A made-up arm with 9 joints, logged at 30 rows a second.
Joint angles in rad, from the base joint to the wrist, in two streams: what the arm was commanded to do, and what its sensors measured. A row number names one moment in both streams.
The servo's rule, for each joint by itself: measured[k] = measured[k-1] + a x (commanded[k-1-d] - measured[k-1]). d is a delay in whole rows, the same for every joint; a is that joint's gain. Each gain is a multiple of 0.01, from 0.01 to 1. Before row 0 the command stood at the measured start. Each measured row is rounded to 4 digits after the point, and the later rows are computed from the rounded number. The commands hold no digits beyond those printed.
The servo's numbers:
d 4
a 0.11 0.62 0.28 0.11 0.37 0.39 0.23 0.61 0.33
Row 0, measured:
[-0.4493, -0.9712, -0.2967, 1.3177, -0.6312, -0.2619, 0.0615, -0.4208, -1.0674]
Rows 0 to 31, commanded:
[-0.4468, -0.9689, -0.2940, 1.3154, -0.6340, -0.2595, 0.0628, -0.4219, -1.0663]
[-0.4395, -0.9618, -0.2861, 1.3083, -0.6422, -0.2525, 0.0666, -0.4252, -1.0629]
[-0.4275, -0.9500, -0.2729, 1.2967, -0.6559, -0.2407, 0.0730, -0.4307, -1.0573]
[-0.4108, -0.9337, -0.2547, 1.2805, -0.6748, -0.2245, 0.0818, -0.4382, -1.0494]
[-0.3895, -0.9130, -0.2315, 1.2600, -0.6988, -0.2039, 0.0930, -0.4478, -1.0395]
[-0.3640, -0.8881, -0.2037, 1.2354, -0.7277, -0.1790, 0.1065, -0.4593, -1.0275]
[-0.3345, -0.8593, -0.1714, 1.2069, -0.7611, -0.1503, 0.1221, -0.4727, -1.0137]
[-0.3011, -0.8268, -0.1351, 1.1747, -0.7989, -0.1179, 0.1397, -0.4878, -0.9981]
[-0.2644, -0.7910, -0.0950, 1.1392, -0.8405, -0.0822, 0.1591, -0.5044, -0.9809]
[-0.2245, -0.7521, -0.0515, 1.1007, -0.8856, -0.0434, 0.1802, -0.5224, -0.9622]
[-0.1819, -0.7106, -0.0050, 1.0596, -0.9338, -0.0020, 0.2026, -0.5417, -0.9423]
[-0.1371, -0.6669, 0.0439, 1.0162, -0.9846, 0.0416, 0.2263, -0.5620, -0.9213]
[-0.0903, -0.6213, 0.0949, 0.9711, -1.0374, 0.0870, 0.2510, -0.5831, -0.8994]
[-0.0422, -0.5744, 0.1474, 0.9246, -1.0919, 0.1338, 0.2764, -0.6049, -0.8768]
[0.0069, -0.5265, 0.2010, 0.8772, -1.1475, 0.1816, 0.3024, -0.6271, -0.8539]
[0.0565, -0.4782, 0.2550, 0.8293, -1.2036, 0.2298, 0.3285, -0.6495, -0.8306]
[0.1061, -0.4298, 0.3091, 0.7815, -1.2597, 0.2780, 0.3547, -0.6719, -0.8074]
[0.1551, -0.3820, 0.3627, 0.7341, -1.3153, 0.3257, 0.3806, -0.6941, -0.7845]
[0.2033, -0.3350, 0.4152, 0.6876, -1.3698, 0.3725, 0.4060, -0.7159, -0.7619]
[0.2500, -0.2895, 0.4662, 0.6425, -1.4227, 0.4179, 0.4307, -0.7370, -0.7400]
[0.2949, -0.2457, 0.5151, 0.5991, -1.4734, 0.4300, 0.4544, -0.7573, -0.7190]
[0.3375, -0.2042, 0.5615, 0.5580, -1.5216, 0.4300, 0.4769, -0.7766, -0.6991]
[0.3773, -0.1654, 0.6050, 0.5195, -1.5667, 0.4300, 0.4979, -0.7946, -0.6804]
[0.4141, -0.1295, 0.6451, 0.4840, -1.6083, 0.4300, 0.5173, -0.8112, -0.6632]
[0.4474, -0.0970, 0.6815, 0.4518, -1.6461, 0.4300, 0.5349, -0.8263, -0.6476]
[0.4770, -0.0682, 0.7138, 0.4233, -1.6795, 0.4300, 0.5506, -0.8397, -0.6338]
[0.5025, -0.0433, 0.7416, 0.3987, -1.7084, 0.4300, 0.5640, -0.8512, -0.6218]
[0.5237, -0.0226, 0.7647, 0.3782, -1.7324, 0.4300, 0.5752, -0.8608, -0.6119]
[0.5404, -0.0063, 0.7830, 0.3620, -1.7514, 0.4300, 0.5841, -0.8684, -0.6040]
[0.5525, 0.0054, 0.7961, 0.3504, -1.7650, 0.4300, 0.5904, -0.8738, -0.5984]
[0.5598, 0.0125, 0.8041, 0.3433, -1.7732, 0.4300, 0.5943, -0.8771, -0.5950]
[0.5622, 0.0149, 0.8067, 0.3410, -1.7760, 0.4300, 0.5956, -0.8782, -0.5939]
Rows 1 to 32, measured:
[-0.4493, -0.9712, -0.2967, 1.3177, -0.6312, -0.2619, 0.0615, -0.4208, -1.0674]
[-0.4493, -0.9712, -0.2967, 1.3177, -0.6312, -0.2619, 0.0615, -0.4208, -1.0674]
[-0.4493, -0.9712, -0.2967, 1.3177, -0.6312, -0.2619, 0.0615, -0.4208, -1.0674]
[-0.4493, -0.9712, -0.2967, 1.3177, -0.6312, -0.2619, 0.0615, -0.4208, -1.0674]
[-0.4490, -0.9698, -0.2959, 1.3174, -0.6322, -0.2610, 0.0618, -0.4215, -1.0670]
[-0.4480, -0.9648, -0.2932, 1.3164, -0.6359, -0.2577, 0.0629, -0.4238, -1.0656]
[-0.4457, -0.9556, -0.2875, 1.3142, -0.6433, -0.2511, 0.0652, -0.4280, -1.0629]
[-0.4419, -0.9420, -0.2783, 1.3105, -0.6550, -0.2407, 0.0690, -0.4342, -1.0584]
[-0.4361, -0.9240, -0.2652, 1.3049, -0.6712, -0.2263, 0.0745, -0.4425, -1.0522]
[-0.4282, -0.9017, -0.2480, 1.2973, -0.6921, -0.2079, 0.0819, -0.4527, -1.0440]
[-0.4179, -0.8754, -0.2266, 1.2874, -0.7176, -0.1854, 0.0911, -0.4649, -1.0340]
[-0.4051, -0.8453, -0.2010, 1.2750, -0.7477, -0.1591, 0.1023, -0.4789, -1.0222]
[-0.3896, -0.8116, -0.1713, 1.2601, -0.7820, -0.1291, 0.1154, -0.4945, -1.0086]
[-0.3714, -0.7747, -0.1378, 1.2426, -0.8203, -0.0957, 0.1303, -0.5115, -0.9933]
[-0.3506, -0.7350, -0.1006, 1.2225, -0.8623, -0.0592, 0.1469, -0.5299, -0.9765]
[-0.3271, -0.6928, -0.0601, 1.1998, -0.9076, -0.0199, 0.1652, -0.5495, -0.9583]
[-0.3011, -0.6485, -0.0167, 1.1746, -0.9556, 0.0218, 0.1849, -0.5700, -0.9389]
[-0.2726, -0.6026, 0.0292, 1.1471, -1.0060, 0.0655, 0.2059, -0.5913, -0.9184]
[-0.2419, -0.5554, 0.0773, 1.1174, -1.0584, 0.1108, 0.2281, -0.6131, -0.8971]
[-0.2091, -0.5075, 0.1271, 1.0857, -1.1121, 0.1572, 0.2512, -0.6353, -0.8752]
[-0.1744, -0.4593, 0.1781, 1.0522, -1.1667, 0.2043, 0.2750, -0.6576, -0.8528]
[-0.1382, -0.4114, 0.2298, 1.0172, -1.2217, 0.2516, 0.2993, -0.6799, -0.8303]
[-0.1006, -0.3640, 0.2817, 0.9809, -1.2765, 0.2988, 0.3238, -0.7019, -0.8077]
[-0.0620, -0.3178, 0.3334, 0.9437, -1.3306, 0.3452, 0.3484, -0.7233, -0.7854]
[-0.0227, -0.2731, 0.3843, 0.9058, -1.3834, 0.3783, 0.3728, -0.7440, -0.7635]
[0.0169, -0.2304, 0.4339, 0.8675, -1.4345, 0.3985, 0.3967, -0.7639, -0.7422]
[0.0565, -0.1901, 0.4818, 0.8292, -1.4834, 0.4108, 0.4200, -0.7826, -0.7218]
[0.0958, -0.1525, 0.5275, 0.7912, -1.5296, 0.4183, 0.4424, -0.8000, -0.7025]
[0.1345, -0.1181, 0.5706, 0.7539, -1.5727, 0.4229, 0.4637, -0.8160, -0.6844]
[0.1722, -0.0872, 0.6107, 0.7175, -1.6122, 0.4257, 0.4837, -0.8305, -0.6677]
[0.2085, -0.0600, 0.6474, 0.6824, -1.6478, 0.4274, 0.5022, -0.8431, -0.6526]
[0.2432, -0.0368, 0.6802, 0.6489, -1.6791, 0.4284, 0.5190, -0.8539, -0.6392]

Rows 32 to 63, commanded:
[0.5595, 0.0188, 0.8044, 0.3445, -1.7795, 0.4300, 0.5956, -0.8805, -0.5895]
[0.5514, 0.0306, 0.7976, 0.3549, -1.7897, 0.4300, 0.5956, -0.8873, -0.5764]
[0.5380, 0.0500, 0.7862, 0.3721, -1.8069, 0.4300, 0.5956, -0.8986, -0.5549]
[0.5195, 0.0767, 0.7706, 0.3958, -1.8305, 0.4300, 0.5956, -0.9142, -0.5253]
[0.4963, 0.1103, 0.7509, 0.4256, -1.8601, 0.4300, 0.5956, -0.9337, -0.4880]
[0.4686, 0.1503, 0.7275, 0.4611, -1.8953, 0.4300, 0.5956, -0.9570, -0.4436]
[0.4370, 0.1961, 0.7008, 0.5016, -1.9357, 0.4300, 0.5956, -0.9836, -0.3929]
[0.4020, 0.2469, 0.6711, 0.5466, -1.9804, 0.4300, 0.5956, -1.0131, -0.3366]
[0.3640, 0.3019, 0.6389, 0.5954, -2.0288, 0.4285, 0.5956, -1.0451, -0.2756]
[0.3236, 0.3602, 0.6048, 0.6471, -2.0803, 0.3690, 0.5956, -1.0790, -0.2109]
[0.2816, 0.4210, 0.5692, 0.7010, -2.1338, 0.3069, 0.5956, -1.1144, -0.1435]
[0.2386, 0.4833, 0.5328, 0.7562, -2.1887, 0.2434, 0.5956, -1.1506, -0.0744]
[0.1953, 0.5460, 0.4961, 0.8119, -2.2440, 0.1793, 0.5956, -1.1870, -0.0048]
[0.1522, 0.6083, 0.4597, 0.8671, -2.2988, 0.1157, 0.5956, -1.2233, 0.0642]
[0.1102, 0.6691, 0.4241, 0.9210, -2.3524, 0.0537, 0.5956, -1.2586, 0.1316]
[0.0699, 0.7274, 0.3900, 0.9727, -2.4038, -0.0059, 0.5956, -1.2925, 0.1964]
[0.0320, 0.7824, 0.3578, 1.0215, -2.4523, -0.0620, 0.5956, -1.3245, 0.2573]
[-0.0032, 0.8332, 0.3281, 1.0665, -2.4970, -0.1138, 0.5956, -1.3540, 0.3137]
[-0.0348, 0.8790, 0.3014, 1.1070, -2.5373, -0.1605, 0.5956, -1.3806, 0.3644]
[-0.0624, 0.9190, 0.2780, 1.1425, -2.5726, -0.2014, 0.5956, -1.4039, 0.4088]
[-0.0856, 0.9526, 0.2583, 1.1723, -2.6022, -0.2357, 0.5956, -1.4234, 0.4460]
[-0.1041, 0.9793, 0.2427, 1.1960, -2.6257, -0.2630, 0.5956, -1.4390, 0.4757]
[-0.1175, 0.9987, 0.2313, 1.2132, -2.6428, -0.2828, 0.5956, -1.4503, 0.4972]
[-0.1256, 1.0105, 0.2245, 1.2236, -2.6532, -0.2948, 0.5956, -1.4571, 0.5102]
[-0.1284, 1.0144, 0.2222, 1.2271, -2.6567, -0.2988, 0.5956, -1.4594, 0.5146]
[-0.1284, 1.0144, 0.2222, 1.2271, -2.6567, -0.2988, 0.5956, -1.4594, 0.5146]
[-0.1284, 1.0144, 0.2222, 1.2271, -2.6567, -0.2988, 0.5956, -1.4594, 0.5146]
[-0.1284, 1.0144, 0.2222, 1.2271, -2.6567, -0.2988, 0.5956, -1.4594, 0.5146]
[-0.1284, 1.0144, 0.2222, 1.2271, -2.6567, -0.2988, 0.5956, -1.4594, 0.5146]
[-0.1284, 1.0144, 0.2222, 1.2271, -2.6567, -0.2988, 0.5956, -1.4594, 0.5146]
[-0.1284, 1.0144, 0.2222, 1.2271, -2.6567, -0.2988, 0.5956, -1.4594, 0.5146]
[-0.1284, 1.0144, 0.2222, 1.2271, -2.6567, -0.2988, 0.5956, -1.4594, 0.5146]
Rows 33 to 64, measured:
[0.2759, -0.0179, 0.7090, 0.6173, -1.7059, 0.4290, 0.5340, -0.8627, -0.6276]
[0.3063, -0.0035, 0.7334, 0.5879, -1.7278, 0.4294, 0.5470, -0.8695, -0.6180]
[0.3342, 0.0064, 0.7532, 0.5610, -1.7446, 0.4296, 0.5579, -0.8741, -0.6104]
[0.3593, 0.0117, 0.7682, 0.5368, -1.7562, 0.4298, 0.5666, -0.8766, -0.6050]
[0.3813, 0.0161, 0.7783, 0.5156, -1.7648, 0.4299, 0.5733, -0.8790, -0.5999]
[0.4000, 0.0251, 0.7837, 0.4979, -1.7740, 0.4299, 0.5784, -0.8841, -0.5921]
[0.4152, 0.0405, 0.7844, 0.4841, -1.7862, 0.4299, 0.5824, -0.8929, -0.5798]
[0.4267, 0.0629, 0.7805, 0.4744, -1.8026, 0.4299, 0.5854, -0.9059, -0.5618]
[0.4344, 0.0923, 0.7722, 0.4690, -1.8239, 0.4299, 0.5877, -0.9229, -0.5374]
[0.4382, 0.1283, 0.7597, 0.4681, -1.8503, 0.4299, 0.5895, -0.9437, -0.5064]
[0.4381, 0.1703, 0.7432, 0.4718, -1.8819, 0.4299, 0.5909, -0.9680, -0.4689]
[0.4341, 0.2178, 0.7230, 0.4800, -1.9183, 0.4299, 0.5920, -0.9955, -0.4252]
[0.4264, 0.2699, 0.6995, 0.4927, -1.9592, 0.4294, 0.5928, -1.0258, -0.3758]
[0.4151, 0.3259, 0.6730, 0.5097, -2.0040, 0.4058, 0.5934, -1.0583, -0.3214]
[0.4004, 0.3849, 0.6439, 0.5307, -2.0520, 0.3672, 0.5939, -1.0925, -0.2627]
[0.3826, 0.4459, 0.6128, 0.5555, -2.1026, 0.3189, 0.5943, -1.1279, -0.2006]
[0.3620, 0.5080, 0.5801, 0.5837, -2.1549, 0.2645, 0.5946, -1.1640, -0.1360]
[0.3389, 0.5702, 0.5464, 0.6149, -2.2081, 0.2065, 0.5948, -1.2002, -0.0699]
[0.3137, 0.6315, 0.5122, 0.6486, -2.2615, 0.1469, 0.5950, -1.2358, -0.0034]
[0.2869, 0.6910, 0.4780, 0.6843, -2.3142, 0.0873, 0.5951, -1.2704, 0.0625]
[0.2589, 0.7477, 0.4443, 0.7214, -2.3653, 0.0291, 0.5952, -1.3034, 0.1268]
[0.2301, 0.8007, 0.4118, 0.7594, -2.4140, -0.0266, 0.5953, -1.3343, 0.1885]
[0.2010, 0.8492, 0.3809, 0.7976, -2.4596, -0.0788, 0.5954, -1.3625, 0.2465]
[0.1720, 0.8925, 0.3521, 0.8355, -2.5014, -0.1266, 0.5954, -1.3878, 0.3001]
[0.1437, 0.9298, 0.3258, 0.8725, -2.5387, -0.1691, 0.5954, -1.4095, 0.3482]
[0.1164, 0.9605, 0.3025, 0.9081, -2.5709, -0.2057, 0.5954, -1.4275, 0.3903]
[0.0907, 0.9842, 0.2826, 0.9417, -2.5975, -0.2358, 0.5954, -1.4414, 0.4256]
[0.0669, 1.0005, 0.2663, 0.9727, -2.6181, -0.2588, 0.5954, -1.4510, 0.4535]
[0.0454, 1.0091, 0.2540, 1.0007, -2.6324, -0.2744, 0.5954, -1.4561, 0.4737]
[0.0263, 1.0124, 0.2451, 1.0256, -2.6414, -0.2839, 0.5954, -1.4581, 0.4872]
[0.0093, 1.0136, 0.2387, 1.0478, -2.6471, -0.2897, 0.5954, -1.4589, 0.4962]
[-0.0058, 1.0141, 0.2341, 1.0675, -2.6507, -0.2932, 0.5954, -1.4592, 0.5023]

